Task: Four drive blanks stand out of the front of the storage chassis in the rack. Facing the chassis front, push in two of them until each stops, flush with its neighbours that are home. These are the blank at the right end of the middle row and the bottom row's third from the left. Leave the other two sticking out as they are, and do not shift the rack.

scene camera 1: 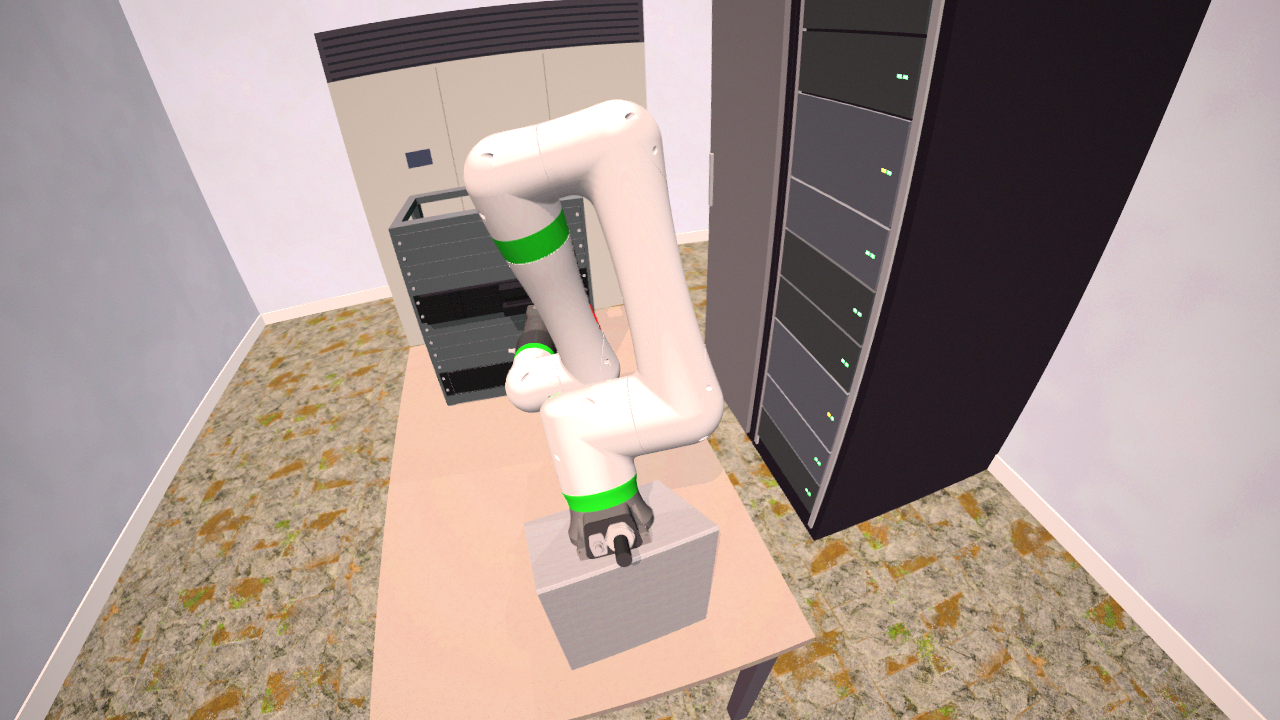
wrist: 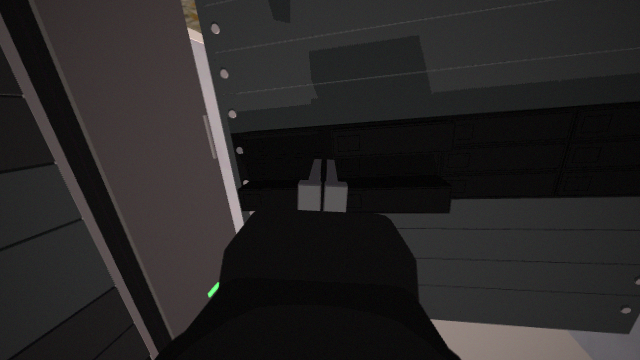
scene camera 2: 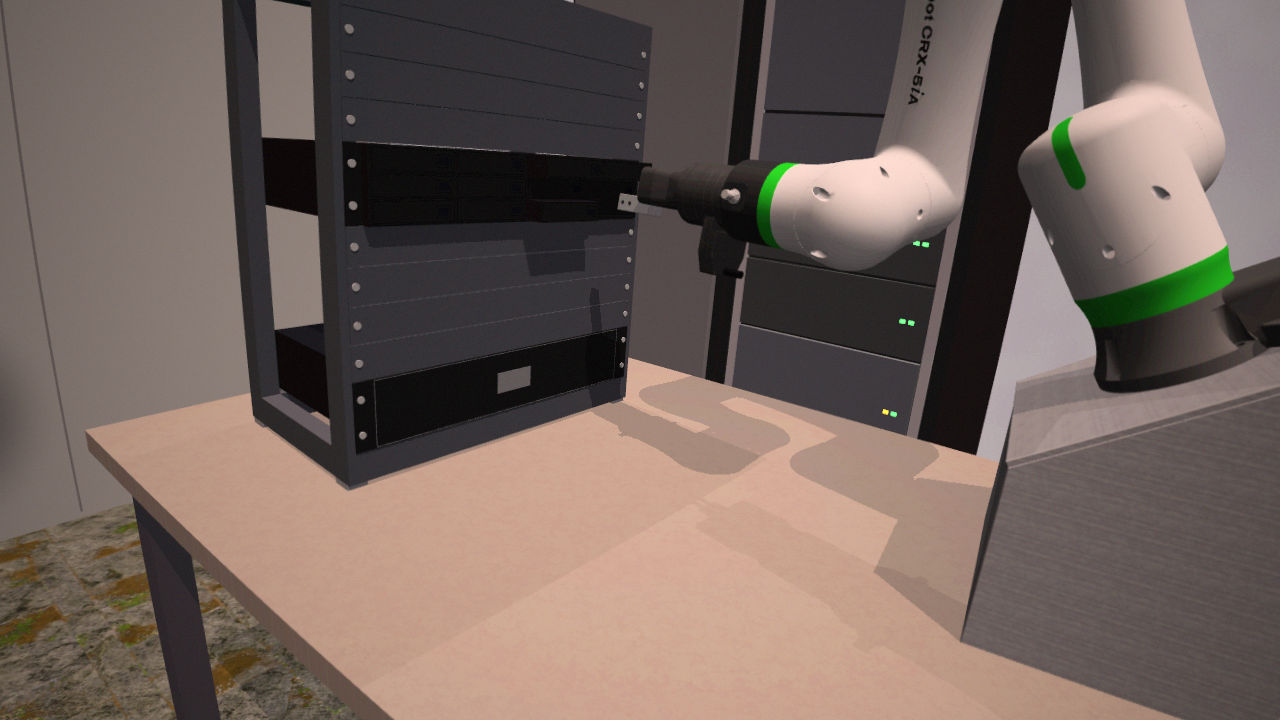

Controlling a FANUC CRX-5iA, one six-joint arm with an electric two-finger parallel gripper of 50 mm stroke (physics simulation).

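Places are measured from the arm's base along level axes (x back, y left, z down), in centimetres.
Where they show: gripper, fingertip midpoint: (wrist: 323, 172) (scene camera 2: 622, 202); arm's base at its link origin: (scene camera 1: 612, 527) (scene camera 2: 1183, 360).
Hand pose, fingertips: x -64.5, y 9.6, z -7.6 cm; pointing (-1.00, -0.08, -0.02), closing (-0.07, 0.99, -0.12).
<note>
Each offset is from my fingertips to the centre of the thing. "*": to the spot under its first point. Level surfaces: height alone.
The black storage chassis (scene camera 1: 444, 304) (scene camera 2: 402, 183) (wrist: 515, 131) sits in the grey rack (scene camera 1: 402, 268) (scene camera 2: 332, 268). The wrist view is upside down, with the chassis's right end at left. There, the bottom row's third blank from the left (wrist: 395, 139) looks level or nearly level with its neighbours. The middle row's right-end blank {dy -4.5, dx -13.1, dz -1.2 cm} (wrist: 280, 166) is in deep shadow; I see no front standing out there. Two top-row blanks {dy +6.3, dx -9.0, dz -4.1 cm} (wrist: 400, 200) stand well out, side by side. My gripper (scene camera 2: 622, 202) (wrist: 323, 172) is shut and empty, near the right part of the chassis front; contact cannot be told.
Grey filler panels {* dy +17.3, dx -7.4, dz +12.7 cm} (scene camera 2: 483, 295) (wrist: 515, 30) lie above and below the chassis. A black unit (scene camera 2: 447, 394) with a pale label fills the rack's bottom. The rack stands on the table {dz +34.7 cm} (scene camera 1: 465, 501) (scene camera 2: 537, 537). A tall server cabinet (scene camera 1: 1011, 223) stands at the right.
</note>
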